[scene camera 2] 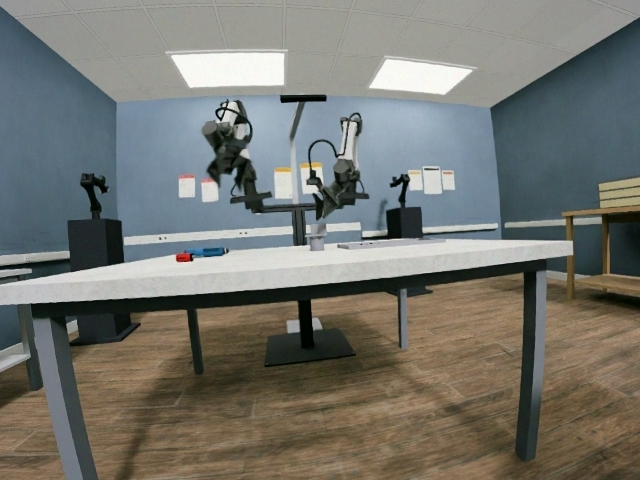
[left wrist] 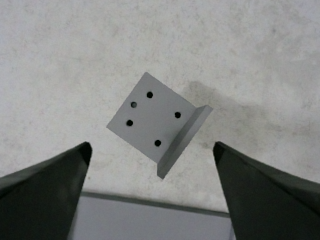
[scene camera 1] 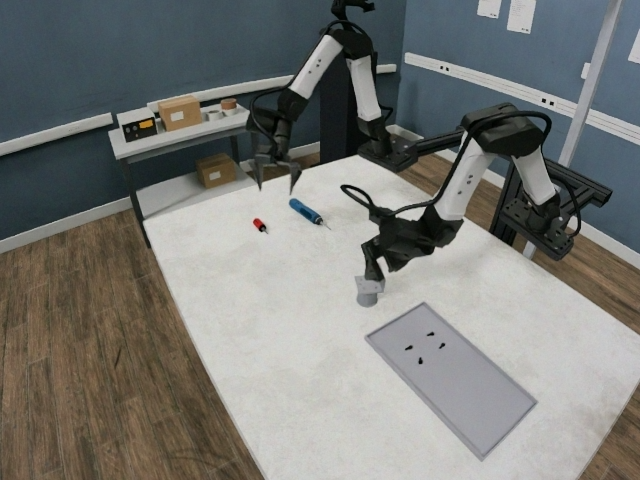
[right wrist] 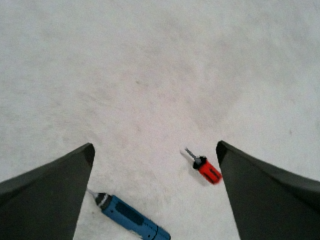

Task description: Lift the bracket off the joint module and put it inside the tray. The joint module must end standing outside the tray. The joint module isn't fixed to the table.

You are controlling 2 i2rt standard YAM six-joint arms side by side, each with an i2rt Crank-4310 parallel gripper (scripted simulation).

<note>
In view: the left gripper [scene camera 1: 376,270], the right gripper [scene camera 2: 233,189], a grey bracket [left wrist: 153,118] and a grey tray [scene camera 1: 482,402].
The left gripper is seen too in the left wrist view [left wrist: 152,144]. The right gripper is seen too in the right wrist view [right wrist: 155,144]. The right wrist view misses the grey bracket: it is out of frame. The right wrist view does not show the grey tray: it is out of frame.
</note>
